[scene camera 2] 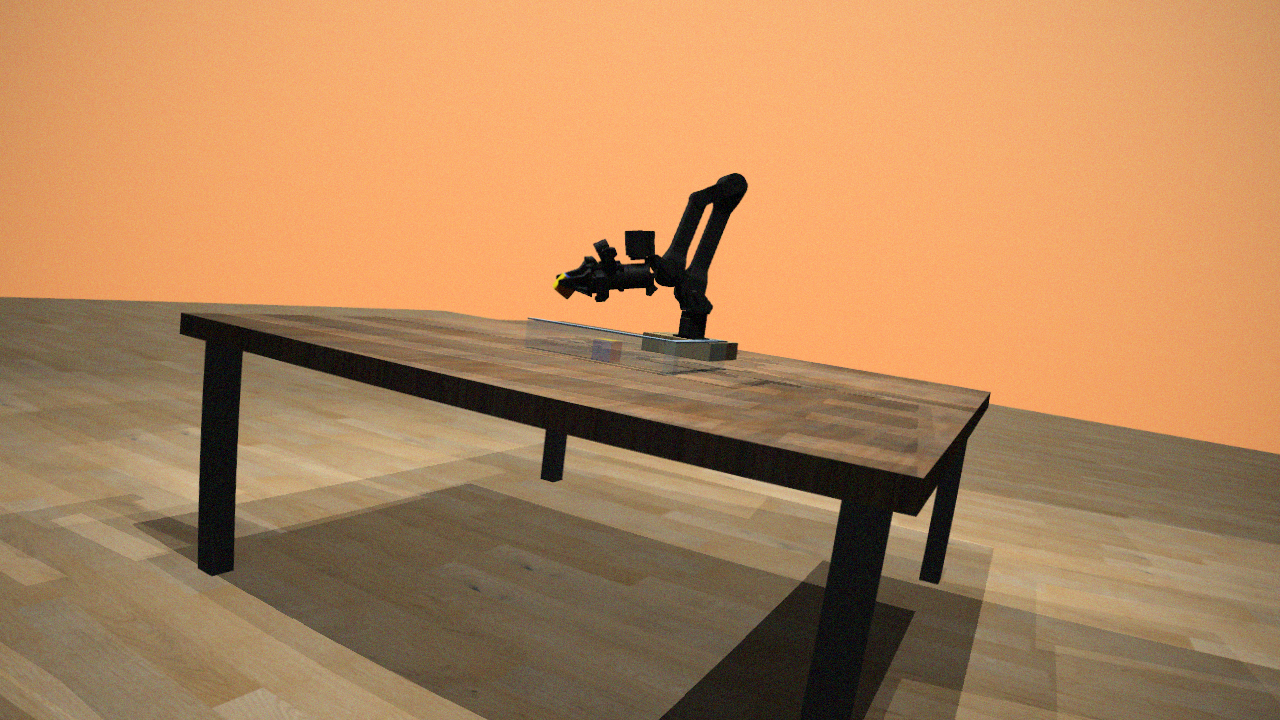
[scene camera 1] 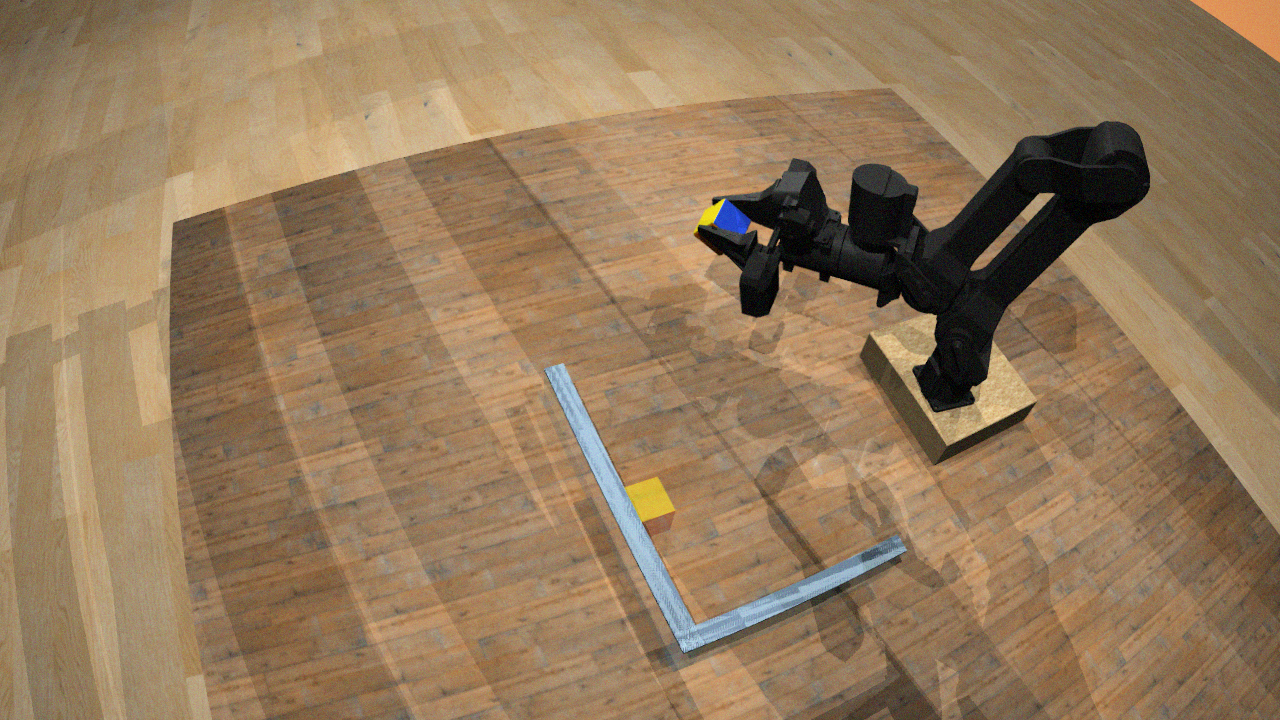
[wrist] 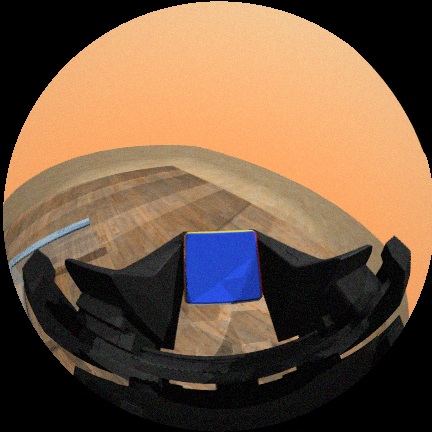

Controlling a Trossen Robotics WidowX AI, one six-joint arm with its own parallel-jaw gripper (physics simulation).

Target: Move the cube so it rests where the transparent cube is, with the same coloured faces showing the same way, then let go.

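Where they show: gripper, fingertip midpoint: [scene camera 2: 557, 280] [scene camera 1: 705, 214] [wrist: 218, 236]; arm's base, link origin: [scene camera 2: 691, 338] [scene camera 1: 943, 386].
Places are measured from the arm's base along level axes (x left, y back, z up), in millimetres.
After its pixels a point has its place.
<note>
The cube [scene camera 1: 721, 217] @[x -189, y -237, z 106 mm] [scene camera 2: 562, 284] [wrist: 223, 267] @[x -188, y -223, z 101 mm] is between the fingers of my gripper [scene camera 1: 712, 217] @[x -208, y -247, z 95 mm] [scene camera 2: 565, 283] @[x -208, y -247, z 95 mm] [wrist: 218, 236] @[x -208, y -247, z 95 mm], which is shut on it and holds it well above the table. In the wrist view its blue face is towards the camera, with a thin yellow edge on top, red at the right and orange at the left. Scene camera 1 shows yellow and blue faces. The transparent cube [scene camera 1: 650, 501] [scene camera 2: 606, 350] rests on the table against the long wall, yellow face up, with a reddish side. It does not show in the wrist view.
A low see-through barrier has a pale blue top; its long wall [scene camera 1: 593, 447] @[x 9, y -413, z 19 mm] [wrist: 60, 232] @[x -23, y -418, z 18 mm] meets a shorter wall [scene camera 1: 796, 592] @[x 196, y -275, z 18 mm] in an L. The transparent cube is inside the L. The arm stands on a tan block [scene camera 1: 989, 407] [scene camera 2: 684, 347] on the wooden table [scene camera 1: 358, 402] @[x -126, y -642, z -41 mm] [scene camera 2: 447, 376] @[x 170, y -834, z -44 mm].
</note>
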